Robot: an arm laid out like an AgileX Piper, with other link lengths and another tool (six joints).
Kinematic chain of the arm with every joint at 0, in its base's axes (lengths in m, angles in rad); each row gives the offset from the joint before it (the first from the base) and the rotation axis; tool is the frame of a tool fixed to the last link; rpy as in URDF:
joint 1: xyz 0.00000 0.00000 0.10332 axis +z
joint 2: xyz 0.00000 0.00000 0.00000 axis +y
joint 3: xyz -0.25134 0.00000 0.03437 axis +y
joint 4: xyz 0.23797 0.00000 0.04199 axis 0.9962 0 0.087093
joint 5: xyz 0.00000 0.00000 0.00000 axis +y
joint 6: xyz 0.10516 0.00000 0.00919 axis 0.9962 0 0.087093
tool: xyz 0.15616 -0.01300 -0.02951 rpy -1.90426 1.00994 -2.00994
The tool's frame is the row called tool.
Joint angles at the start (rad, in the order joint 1, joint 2, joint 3, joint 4, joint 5, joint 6): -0.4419 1.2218 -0.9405 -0.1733 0.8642 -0.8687
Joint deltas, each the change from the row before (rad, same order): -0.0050 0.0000 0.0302 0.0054 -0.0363 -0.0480; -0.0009 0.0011 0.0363 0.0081 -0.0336 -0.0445; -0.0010 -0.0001 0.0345 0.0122 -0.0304 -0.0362; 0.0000 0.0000 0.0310 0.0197 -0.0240 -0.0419
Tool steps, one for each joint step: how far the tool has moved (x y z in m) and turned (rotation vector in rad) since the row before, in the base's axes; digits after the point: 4 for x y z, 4 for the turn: 0.0019 -0.0010 -0.0060 -0.0153 0.0079 0.0412; 0.0005 0.0017 -0.0090 -0.0075 0.0142 0.0407; 0.0000 0.0027 -0.0088 -0.0008 0.0095 0.0314; 0.0000 0.0042 -0.0086 0.0042 0.0103 0.0335
